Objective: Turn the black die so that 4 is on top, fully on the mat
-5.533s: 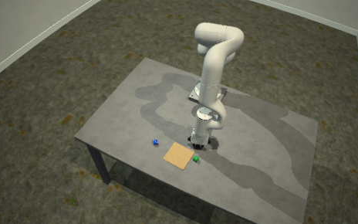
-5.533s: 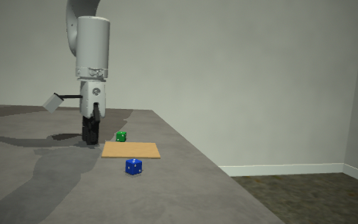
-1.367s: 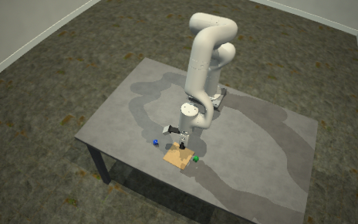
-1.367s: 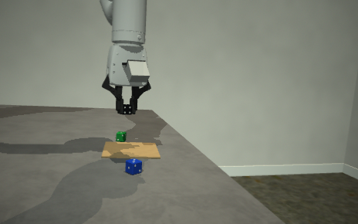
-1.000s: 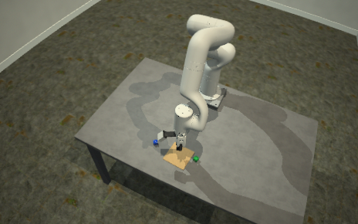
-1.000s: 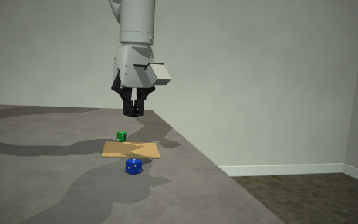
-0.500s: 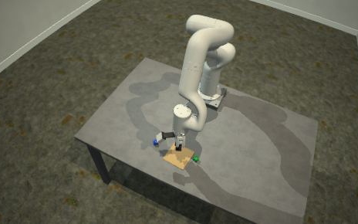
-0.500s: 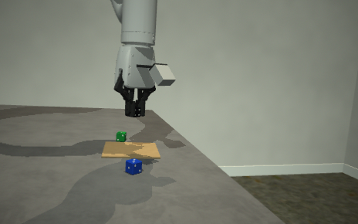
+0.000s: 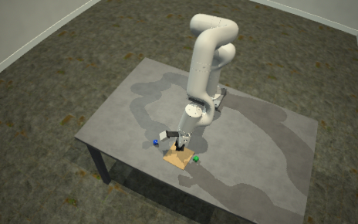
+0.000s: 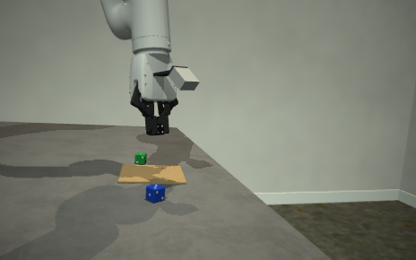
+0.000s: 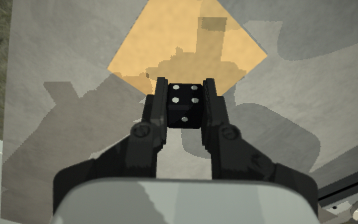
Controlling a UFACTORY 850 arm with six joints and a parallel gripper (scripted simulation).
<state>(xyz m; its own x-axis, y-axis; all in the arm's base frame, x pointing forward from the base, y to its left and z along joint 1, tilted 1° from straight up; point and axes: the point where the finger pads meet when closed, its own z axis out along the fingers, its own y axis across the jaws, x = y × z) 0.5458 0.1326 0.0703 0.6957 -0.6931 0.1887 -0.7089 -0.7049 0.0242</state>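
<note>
The black die is 1 cm below my hand. The rest, counted from my hand: blue die (1 cm ahead, 16 cm to the right, 10 cm below); then green die (4 cm behind, 10 cm to the left, 10 cm below); then tan mat (1 cm behind, 1 cm to the left, 11 cm below).
</note>
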